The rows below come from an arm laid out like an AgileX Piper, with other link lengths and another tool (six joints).
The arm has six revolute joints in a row. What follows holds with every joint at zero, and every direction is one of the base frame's.
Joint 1 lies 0.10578 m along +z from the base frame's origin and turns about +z.
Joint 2 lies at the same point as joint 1 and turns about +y.
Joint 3 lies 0.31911 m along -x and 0.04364 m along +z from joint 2 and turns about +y.
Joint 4 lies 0.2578 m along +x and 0.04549 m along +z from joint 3 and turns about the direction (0.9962, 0, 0.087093).
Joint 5 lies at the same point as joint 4 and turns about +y.
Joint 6 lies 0.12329 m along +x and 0.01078 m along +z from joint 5 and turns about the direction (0.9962, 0, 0.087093).
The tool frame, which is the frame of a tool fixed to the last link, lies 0.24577 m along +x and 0.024 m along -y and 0.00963 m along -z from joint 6; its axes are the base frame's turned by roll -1.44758, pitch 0.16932 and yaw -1.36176 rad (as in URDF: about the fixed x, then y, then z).
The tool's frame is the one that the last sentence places.
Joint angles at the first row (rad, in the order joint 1, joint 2, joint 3, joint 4, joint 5, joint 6):
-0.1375, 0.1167, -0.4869, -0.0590, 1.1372, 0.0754
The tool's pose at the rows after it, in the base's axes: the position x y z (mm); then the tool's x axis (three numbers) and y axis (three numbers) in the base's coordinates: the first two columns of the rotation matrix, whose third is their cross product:
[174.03 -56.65 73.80 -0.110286 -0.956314 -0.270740 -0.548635 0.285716 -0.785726]
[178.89 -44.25 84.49 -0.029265 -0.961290 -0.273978 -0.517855 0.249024 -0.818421]
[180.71 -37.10 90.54 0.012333 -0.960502 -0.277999 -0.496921 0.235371 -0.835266]
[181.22 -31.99 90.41 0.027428 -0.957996 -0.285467 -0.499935 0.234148 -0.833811]
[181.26 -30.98 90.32 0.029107 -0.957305 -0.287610 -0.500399 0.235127 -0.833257]
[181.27 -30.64 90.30 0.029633 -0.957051 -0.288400 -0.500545 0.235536 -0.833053]
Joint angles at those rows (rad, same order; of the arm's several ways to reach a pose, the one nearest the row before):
-0.0844, 0.0797, -0.4869, -0.0582, 1.1363, 0.0754
-0.0184, 0.0181, -0.4869, -0.0558, 1.1371, 0.0754
0.0123, -0.0177, -0.4869, -0.0511, 1.1380, 0.0753
0.0226, -0.0186, -0.4869, -0.0417, 1.1380, 0.0753
0.0226, -0.0186, -0.4869, -0.0388, 1.1380, 0.0751
0.0226, -0.0186, -0.4869, -0.0378, 1.1380, 0.0752

